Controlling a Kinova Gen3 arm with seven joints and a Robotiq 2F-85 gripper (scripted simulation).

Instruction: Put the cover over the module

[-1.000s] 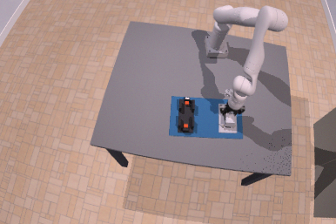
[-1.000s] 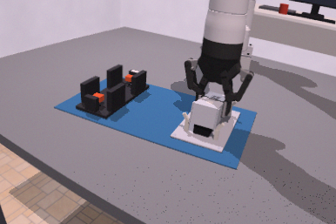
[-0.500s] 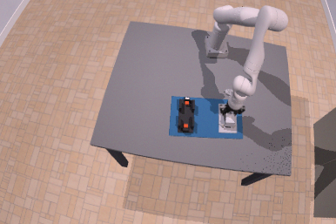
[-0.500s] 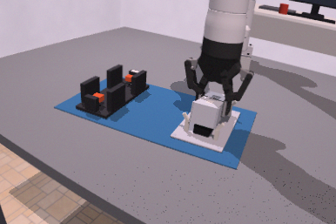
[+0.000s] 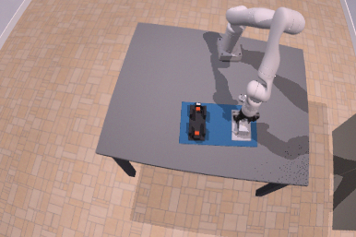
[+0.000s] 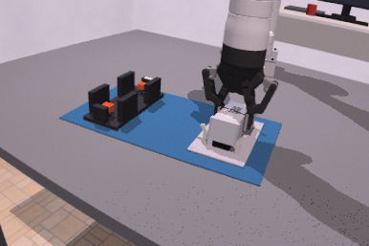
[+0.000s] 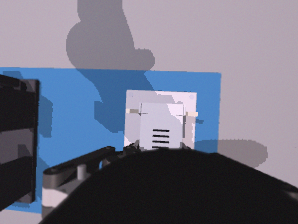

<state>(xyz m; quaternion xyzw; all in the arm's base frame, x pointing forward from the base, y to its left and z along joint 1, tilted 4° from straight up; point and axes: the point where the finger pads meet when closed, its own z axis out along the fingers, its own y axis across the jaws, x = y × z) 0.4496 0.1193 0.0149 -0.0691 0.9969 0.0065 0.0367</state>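
Now: the light grey cover 10 mm below my hand.
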